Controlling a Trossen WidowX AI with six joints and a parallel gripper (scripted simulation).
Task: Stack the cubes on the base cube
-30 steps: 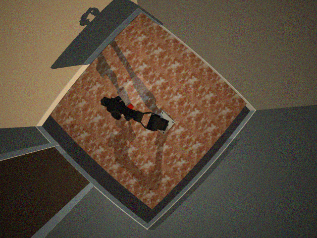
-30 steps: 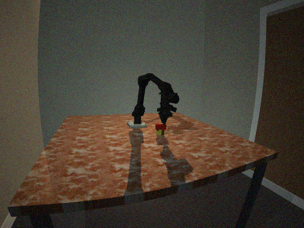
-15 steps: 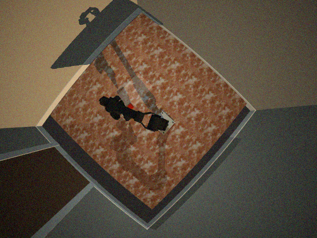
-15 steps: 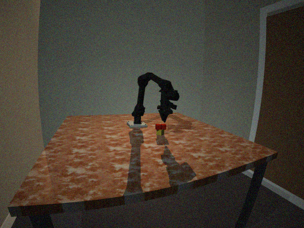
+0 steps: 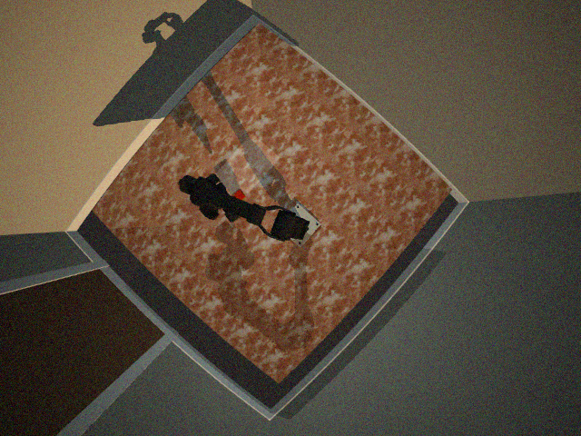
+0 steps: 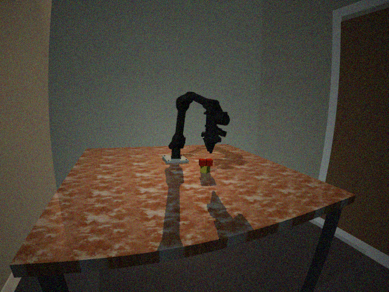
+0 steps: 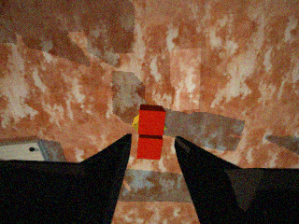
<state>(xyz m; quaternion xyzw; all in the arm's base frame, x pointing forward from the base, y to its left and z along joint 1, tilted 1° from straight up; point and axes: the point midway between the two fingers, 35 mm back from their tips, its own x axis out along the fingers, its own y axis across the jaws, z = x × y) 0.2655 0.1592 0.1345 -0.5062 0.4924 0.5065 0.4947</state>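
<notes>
My gripper tip is 6 cm above the red cube. Round my gripper tip: yellow base cube 2 cm to the right, 9 cm below.
</notes>
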